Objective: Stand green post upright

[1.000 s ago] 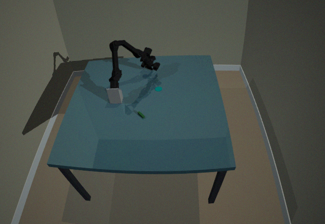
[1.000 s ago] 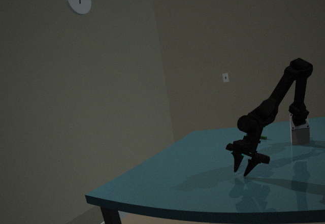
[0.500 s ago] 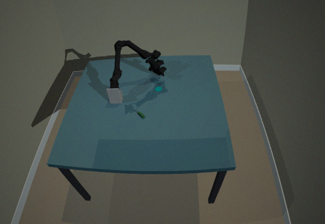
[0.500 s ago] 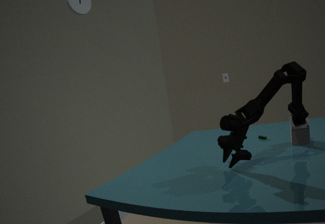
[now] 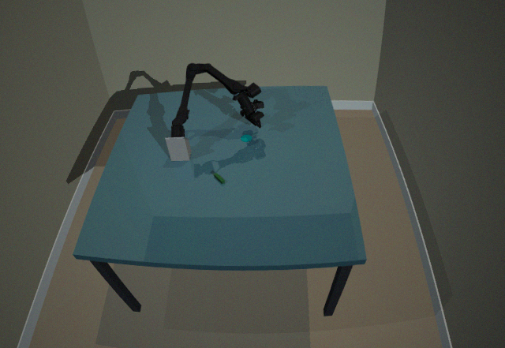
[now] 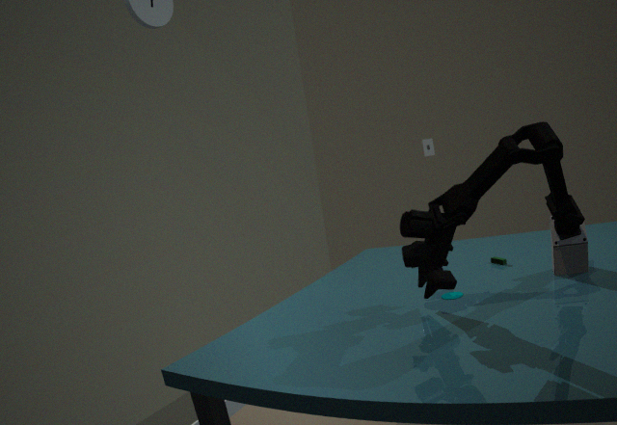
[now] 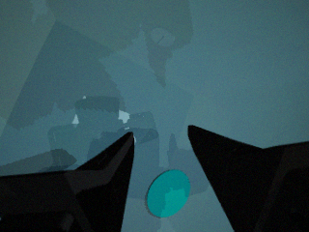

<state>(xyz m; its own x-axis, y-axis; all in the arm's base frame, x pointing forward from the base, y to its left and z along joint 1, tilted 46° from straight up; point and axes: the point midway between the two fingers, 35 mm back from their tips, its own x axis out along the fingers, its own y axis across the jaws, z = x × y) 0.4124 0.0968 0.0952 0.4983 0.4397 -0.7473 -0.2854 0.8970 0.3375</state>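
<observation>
My gripper tip is 23 cm past the green post, 33 cm to the left of it and 2 cm above it. The rest, counted from my gripper tip: cyan circle: 7 cm behind, 5 cm to the right, 3 cm below.
</observation>
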